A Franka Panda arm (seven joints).
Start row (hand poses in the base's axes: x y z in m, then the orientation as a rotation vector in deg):
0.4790 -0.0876 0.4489 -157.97 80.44 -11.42
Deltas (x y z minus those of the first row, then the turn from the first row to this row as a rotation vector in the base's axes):
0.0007 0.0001 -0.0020 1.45 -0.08 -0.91
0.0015 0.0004 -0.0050 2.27 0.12 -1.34
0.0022 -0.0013 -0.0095 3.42 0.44 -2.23
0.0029 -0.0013 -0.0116 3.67 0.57 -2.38
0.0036 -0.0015 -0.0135 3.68 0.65 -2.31
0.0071 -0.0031 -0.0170 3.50 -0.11 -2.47
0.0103 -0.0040 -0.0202 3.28 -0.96 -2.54
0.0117 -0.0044 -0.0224 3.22 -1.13 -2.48
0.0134 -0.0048 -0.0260 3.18 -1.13 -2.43
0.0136 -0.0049 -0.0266 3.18 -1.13 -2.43
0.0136 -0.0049 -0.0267 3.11 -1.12 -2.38
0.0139 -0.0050 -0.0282 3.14 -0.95 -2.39
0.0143 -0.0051 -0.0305 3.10 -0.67 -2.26
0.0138 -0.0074 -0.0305 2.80 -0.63 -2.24
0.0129 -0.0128 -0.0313 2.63 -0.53 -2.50
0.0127 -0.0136 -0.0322 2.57 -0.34 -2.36
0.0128 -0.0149 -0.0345 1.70 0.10 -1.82
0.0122 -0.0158 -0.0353 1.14 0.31 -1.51
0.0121 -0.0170 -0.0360 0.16 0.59 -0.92
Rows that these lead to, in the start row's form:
0.4797 -0.0875 0.4469 -156.18 81.27 -10.47
0.4805 -0.0872 0.4439 -155.34 81.66 -9.60
0.4812 -0.0889 0.4394 -153.98 82.61 -8.35
0.4819 -0.0889 0.4373 -153.74 82.76 -8.00
0.4826 -0.0891 0.4354 -153.82 82.68 -7.89
0.4861 -0.0907 0.4319 -153.50 82.78 -9.04
0.4893 -0.0916 0.4287 -153.23 82.75 -10.34
0.4907 -0.0920 0.4265 -153.23 82.65 -10.60
0.4924 -0.0924 0.4229 -153.30 82.59 -10.63
0.4926 -0.0925 0.4223 -153.30 82.59 -10.63
0.4926 -0.0925 0.4222 -153.39 82.55 -10.67
0.4929 -0.0926 0.4207 -153.44 82.59 -10.42
0.4933 -0.0927 0.4184 -153.70 82.49 -10.07
0.4928 -0.0950 0.4184 -153.97 82.57 -10.24
0.4919 -0.1004 0.4176 -153.98 83.00 -10.24
0.4917 -0.1012 0.4167 -154.21 82.87 -10.03
0.4918 -0.1025 0.4144 -155.47 82.50 -10.07
0.4912 -0.1034 0.4136 -156.22 82.29 -10.20
0.4911 -0.1046 0.4129 -157.53 81.82 -10.53

